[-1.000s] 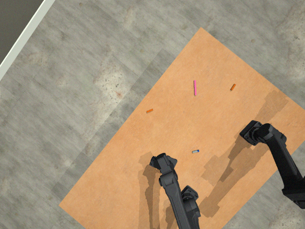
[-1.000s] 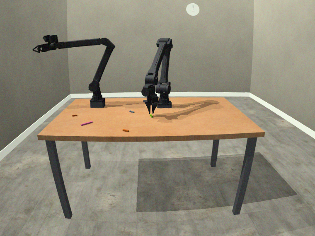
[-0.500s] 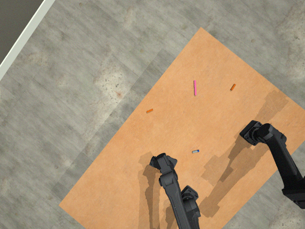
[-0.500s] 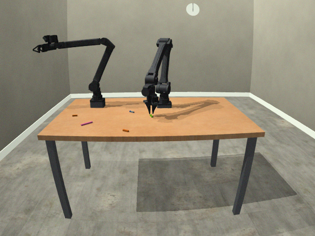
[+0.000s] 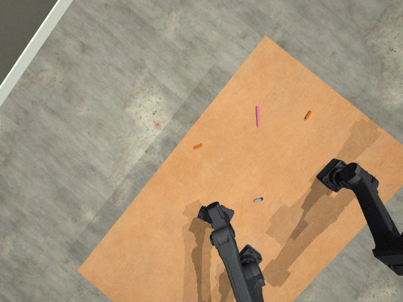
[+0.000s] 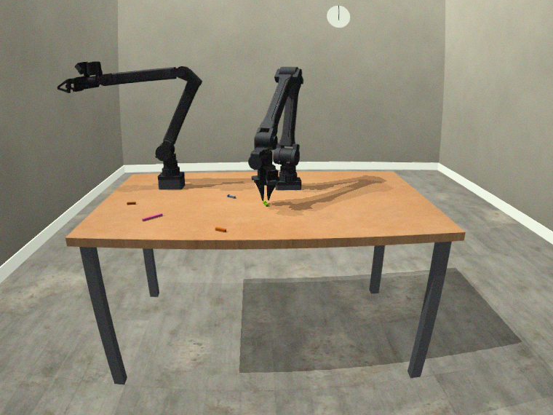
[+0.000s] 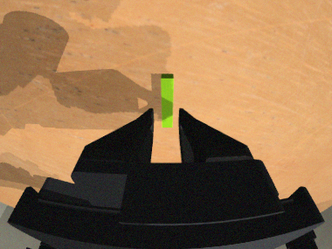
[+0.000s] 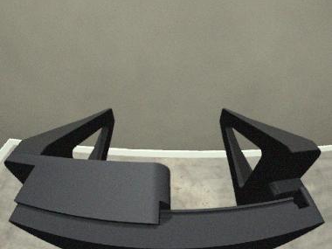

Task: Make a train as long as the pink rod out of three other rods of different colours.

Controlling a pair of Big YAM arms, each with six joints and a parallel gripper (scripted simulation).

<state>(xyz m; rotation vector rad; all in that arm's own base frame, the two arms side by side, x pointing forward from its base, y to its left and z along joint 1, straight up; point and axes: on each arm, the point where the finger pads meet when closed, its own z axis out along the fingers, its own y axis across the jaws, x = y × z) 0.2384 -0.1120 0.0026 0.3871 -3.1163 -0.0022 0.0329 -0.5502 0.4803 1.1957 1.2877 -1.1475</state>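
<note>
The lime rod lies 20 mm below my left hand. Round my left hand: pink rod: 430 mm to the right, 180 mm ahead, 20 mm below; then grey rod: 150 mm to the right, 90 mm behind, 20 mm below; then blue rod: 160 mm to the right, 100 mm behind, 20 mm below.
</note>
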